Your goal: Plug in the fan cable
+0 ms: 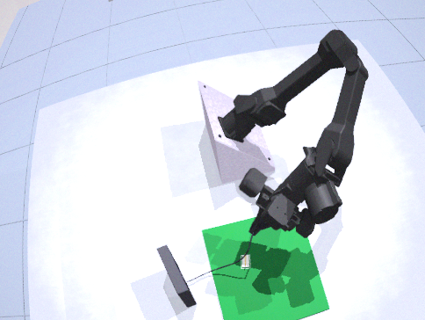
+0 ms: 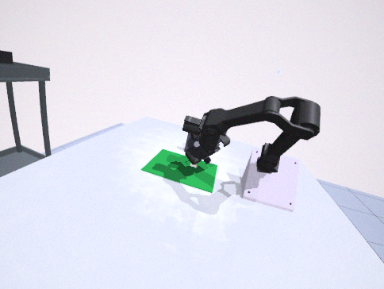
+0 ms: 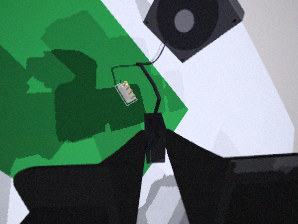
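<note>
My gripper tip is 10 cm above the green board, 9 cm short of it and 1 cm to the left of it. From my gripper tip the other things lie so: white four-pin header: 8 cm below, 5 cm to the right, 4 cm ahead; then dark fan plug: 1 cm below, 1 cm behind; then dark fan: 19 cm to the right, 5 cm ahead, 3 cm below.
</note>
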